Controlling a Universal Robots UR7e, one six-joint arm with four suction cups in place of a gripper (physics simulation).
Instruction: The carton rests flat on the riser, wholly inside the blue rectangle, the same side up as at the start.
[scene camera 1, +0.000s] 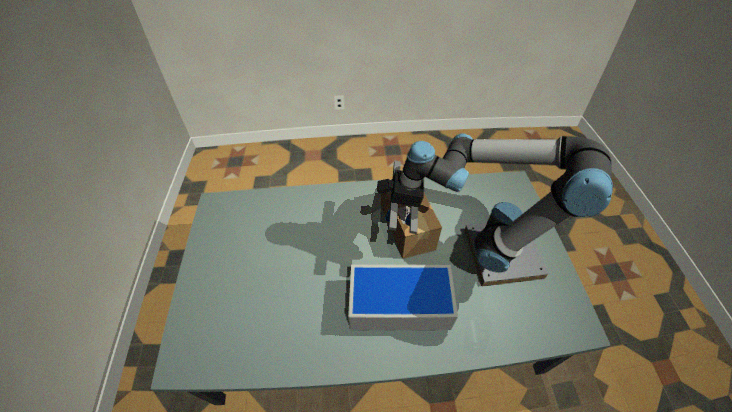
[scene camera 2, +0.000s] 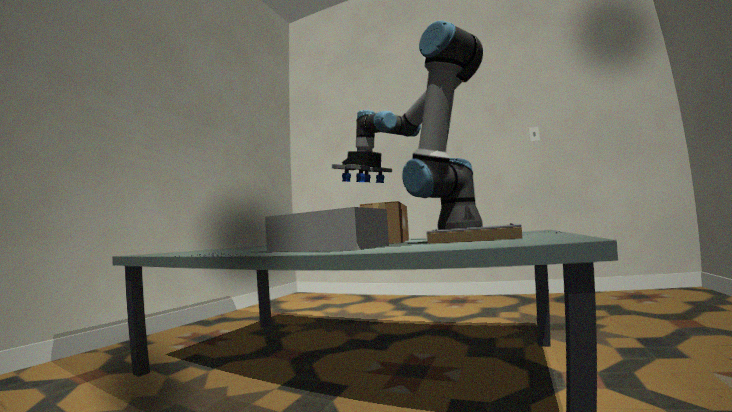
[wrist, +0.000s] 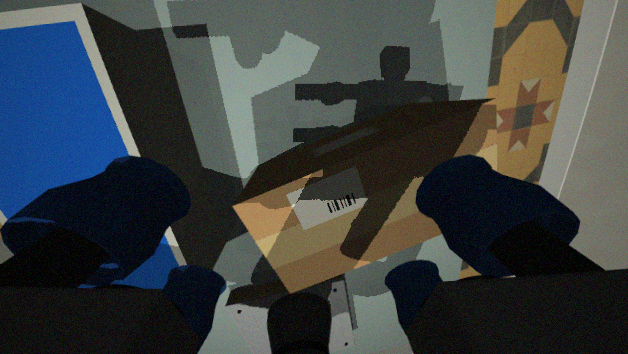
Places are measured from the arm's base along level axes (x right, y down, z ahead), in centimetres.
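Pixels of known places: end effector, tool point: (scene camera 1: 401, 204) (scene camera 2: 363, 182) (wrist: 306, 244); arm's base, origin of the base link: (scene camera 2: 460, 228) (wrist: 299, 314).
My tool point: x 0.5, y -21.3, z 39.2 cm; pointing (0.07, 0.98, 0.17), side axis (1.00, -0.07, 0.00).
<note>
For each thing: its top centre in the pictures, then the offset to it from my tool point.
- brown carton, middle of its top: (wrist: 380, 209) (scene camera 1: 410, 202) (scene camera 2: 385, 205) dy +9.6, dx +9.4, dz -3.9 cm
- riser, middle of its top: (wrist: 70, 198) (scene camera 2: 324, 212) (scene camera 1: 402, 290) dy +13.2, dx -27.3, dz -2.7 cm
- blue rectangle, middle of its top: (wrist: 70, 198) (scene camera 1: 402, 290) dy +13.2, dx -27.3, dz -2.7 cm
A brown carton (scene camera 1: 424, 242) (scene camera 2: 396, 221) (wrist: 309, 252) rests on the table behind the riser, turned at an angle to it. A white barcode label and tape show on its upper face in the wrist view. The riser (scene camera 1: 402, 322) (scene camera 2: 312, 231) (wrist: 103, 75) is a light grey block with a white rim around the blue rectangle (scene camera 1: 381, 290) (wrist: 50, 100) on its top. My gripper (scene camera 1: 404, 217) (scene camera 2: 363, 178) (wrist: 304, 235) is open, with its four blue cups facing down above the carton. A gap shows below the cups in scene camera 2. The gripper hides part of the carton in scene camera 1.
The arm's base plate (scene camera 1: 519, 270) (scene camera 2: 473, 234) (wrist: 250, 322) is on the table (scene camera 1: 230, 327) (scene camera 2: 589, 249), right of the carton and riser in scene camera 1. Walls stand beyond the table. Arm shadows fall across the carton, riser and table.
</note>
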